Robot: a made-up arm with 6 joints. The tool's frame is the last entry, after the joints.
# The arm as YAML. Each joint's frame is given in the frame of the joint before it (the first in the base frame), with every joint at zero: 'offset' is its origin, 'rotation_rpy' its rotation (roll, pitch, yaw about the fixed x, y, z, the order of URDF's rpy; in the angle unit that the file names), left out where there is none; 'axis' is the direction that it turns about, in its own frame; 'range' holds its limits. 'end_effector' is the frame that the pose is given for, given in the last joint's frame.
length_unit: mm
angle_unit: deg
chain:
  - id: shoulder
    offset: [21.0, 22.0, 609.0]
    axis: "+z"
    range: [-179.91, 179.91]
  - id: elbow
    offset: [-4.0, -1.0, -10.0]
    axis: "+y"
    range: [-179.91, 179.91]
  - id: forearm
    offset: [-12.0, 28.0, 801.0]
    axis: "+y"
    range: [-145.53, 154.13]
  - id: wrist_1
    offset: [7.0, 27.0, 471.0]
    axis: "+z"
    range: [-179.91, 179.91]
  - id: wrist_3
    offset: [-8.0, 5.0, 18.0]
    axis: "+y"
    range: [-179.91, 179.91]
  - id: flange
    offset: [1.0, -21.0, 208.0]
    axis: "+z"
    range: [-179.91, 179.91]
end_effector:
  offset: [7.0, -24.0, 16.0]
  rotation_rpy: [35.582, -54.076, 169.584]
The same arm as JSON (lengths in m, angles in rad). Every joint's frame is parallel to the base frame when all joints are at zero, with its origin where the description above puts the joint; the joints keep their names.
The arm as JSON. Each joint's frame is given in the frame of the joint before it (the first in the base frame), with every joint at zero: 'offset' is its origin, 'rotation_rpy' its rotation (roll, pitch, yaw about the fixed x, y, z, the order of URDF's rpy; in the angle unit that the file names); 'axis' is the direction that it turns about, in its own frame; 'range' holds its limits. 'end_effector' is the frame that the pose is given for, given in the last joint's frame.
{"length_unit": "m", "angle_unit": "rad", "chain": [{"id": "shoulder", "offset": [0.021, 0.022, 0.609], "rotation_rpy": [0.0, 0.0, 0.0], "axis": [0.0, 0.0, 1.0], "range": [-3.14, 3.14]}, {"id": "elbow", "offset": [-0.004, -0.001, -0.01], "rotation_rpy": [0.0, 0.0, 0.0], "axis": [0.0, 1.0, 0.0], "range": [-3.14, 3.14]}, {"id": "forearm", "offset": [-0.012, 0.028, 0.801], "rotation_rpy": [0.0, 0.0, 0.0], "axis": [0.0, 1.0, 0.0], "range": [-2.54, 2.6901]}, {"id": "wrist_1", "offset": [0.007, 0.027, 0.471], "rotation_rpy": [0.0, 0.0, 0.0], "axis": [0.0, 0.0, 1.0], "range": [-3.14, 3.14]}, {"id": "wrist_3", "offset": [-0.008, 0.005, 0.018], "rotation_rpy": [0.0, 0.0, 0.0], "axis": [0.0, 1.0, 0.0], "range": [-3.14, 3.14]}, {"id": "flange", "offset": [0.001, -0.021, 0.208], "rotation_rpy": [0.0, 0.0, 0.0], "axis": [0.0, 0.0, 1.0], "range": [-3.14, 3.14]}], "end_effector": {"offset": [0.007, -0.024, 0.016], "rotation_rpy": [0.621, -0.9438, 2.9598]}}
